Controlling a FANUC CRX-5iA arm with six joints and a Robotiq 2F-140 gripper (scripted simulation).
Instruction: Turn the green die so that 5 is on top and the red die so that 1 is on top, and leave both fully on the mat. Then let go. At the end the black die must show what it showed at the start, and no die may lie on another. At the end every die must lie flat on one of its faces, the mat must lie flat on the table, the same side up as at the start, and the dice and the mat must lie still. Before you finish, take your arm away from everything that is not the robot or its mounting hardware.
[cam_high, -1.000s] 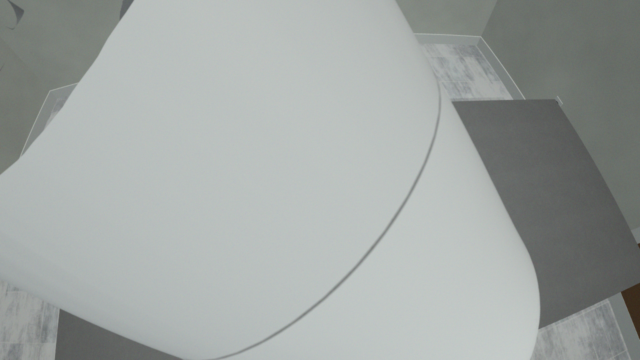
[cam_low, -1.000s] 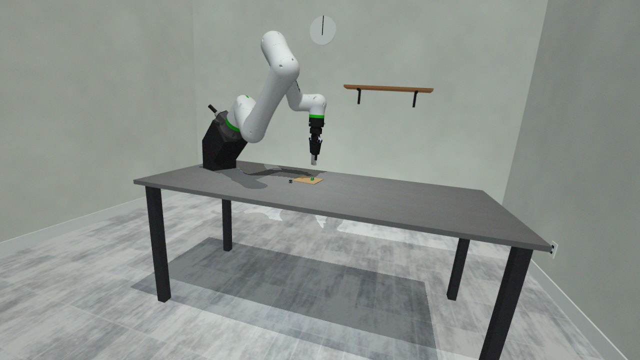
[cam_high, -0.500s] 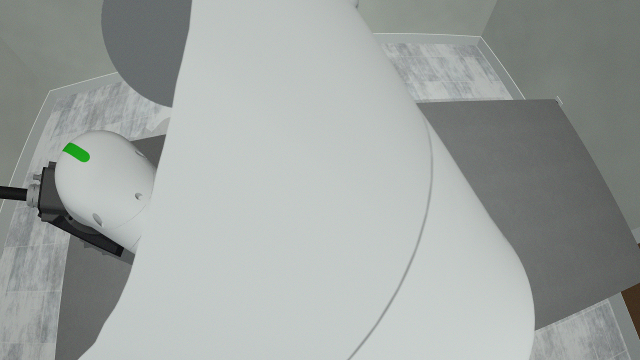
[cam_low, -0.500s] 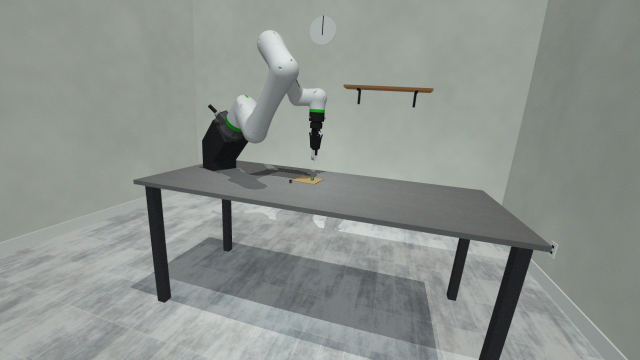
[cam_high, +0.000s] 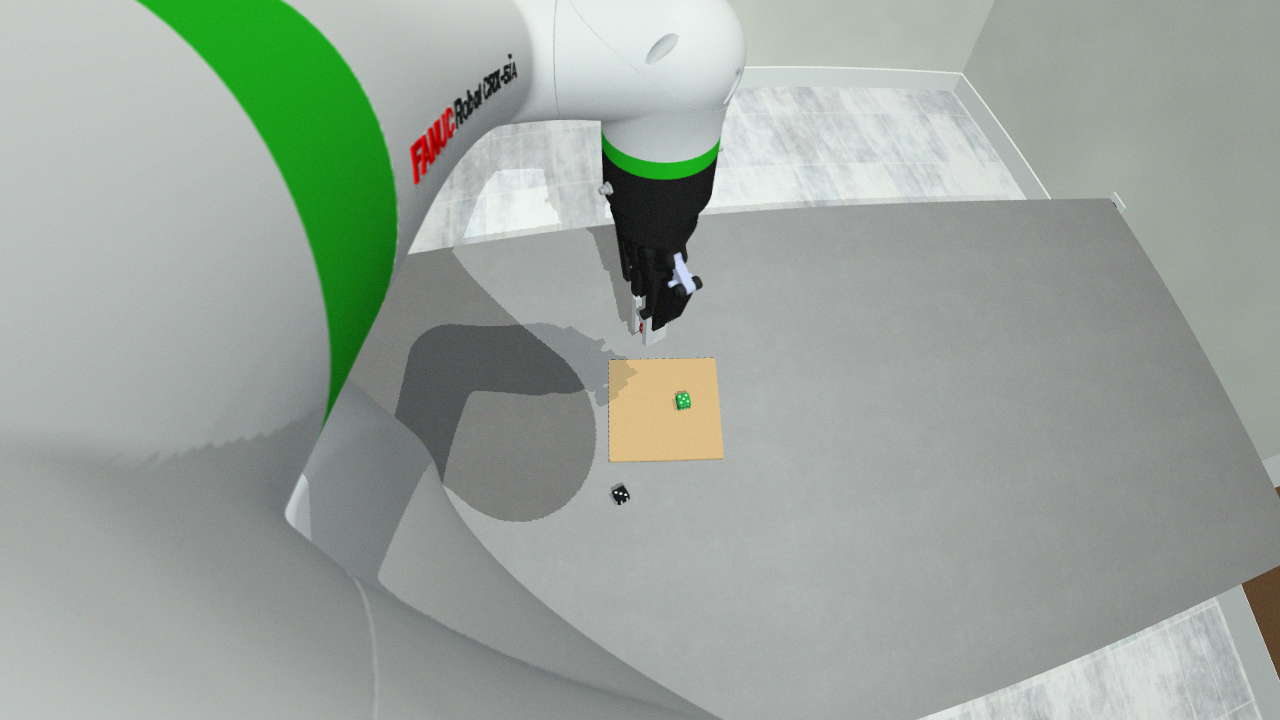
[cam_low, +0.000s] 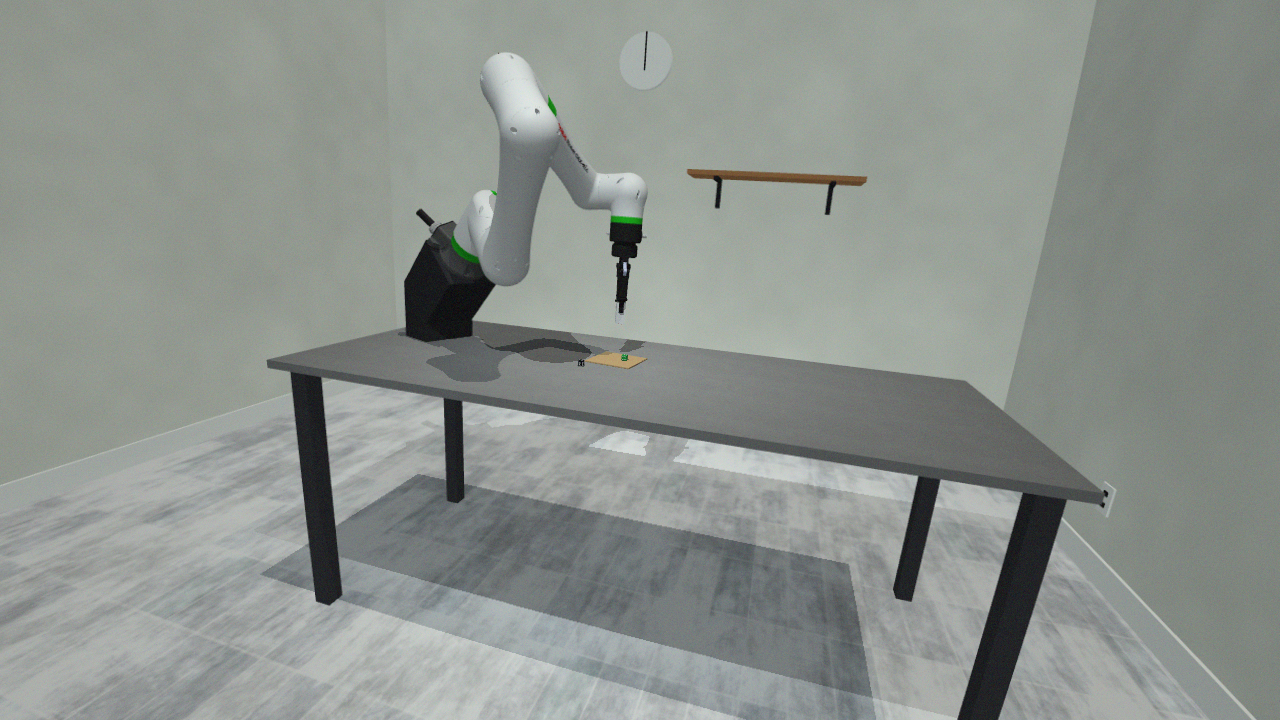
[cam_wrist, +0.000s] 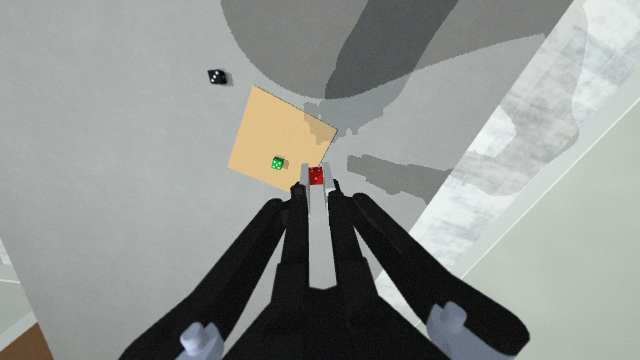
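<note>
Now: the tan mat 1 cm ahead of my hand, 6 cm to the right of it and 13 cm below it. Round my hand: red die (3 cm below); then green die (3 cm ahead, 6 cm to the right, 12 cm below); then black die (8 cm behind, 15 cm to the right, 13 cm below).
</note>
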